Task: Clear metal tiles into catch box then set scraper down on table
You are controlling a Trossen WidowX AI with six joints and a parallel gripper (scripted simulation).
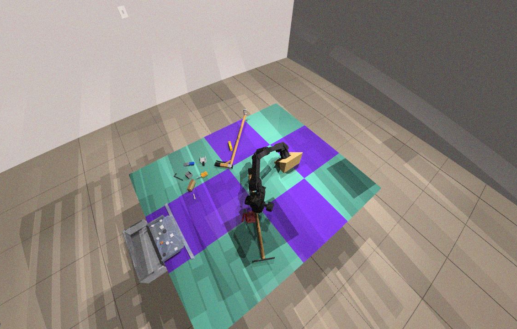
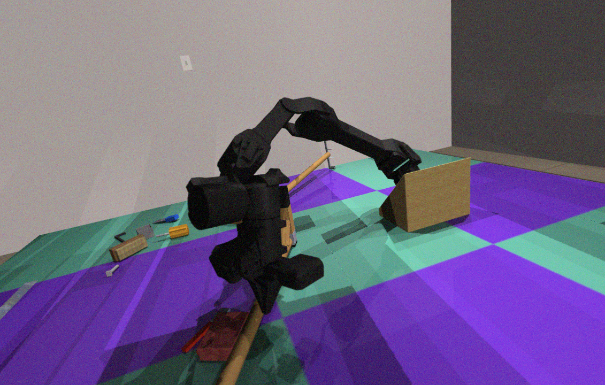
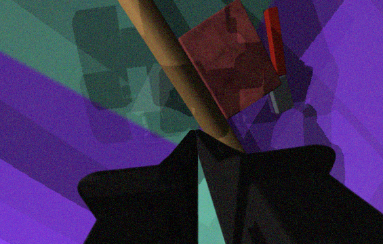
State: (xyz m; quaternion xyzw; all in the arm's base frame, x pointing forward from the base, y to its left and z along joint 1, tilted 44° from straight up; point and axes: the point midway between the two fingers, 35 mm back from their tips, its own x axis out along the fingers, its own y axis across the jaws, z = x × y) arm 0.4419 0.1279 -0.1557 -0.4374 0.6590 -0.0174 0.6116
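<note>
Now: the long scraper 3 cm ahead of my gripper tip, 1 cm to the left of it and 4 cm above it. From my gripper tip the other things lie so: red block (7 cm ahead, 1 cm below); then wooden block (27 cm ahead, 47 cm to the right); then orange screwdriver (16 cm ahead, 50 cm to the right, 1 cm below).
</note>
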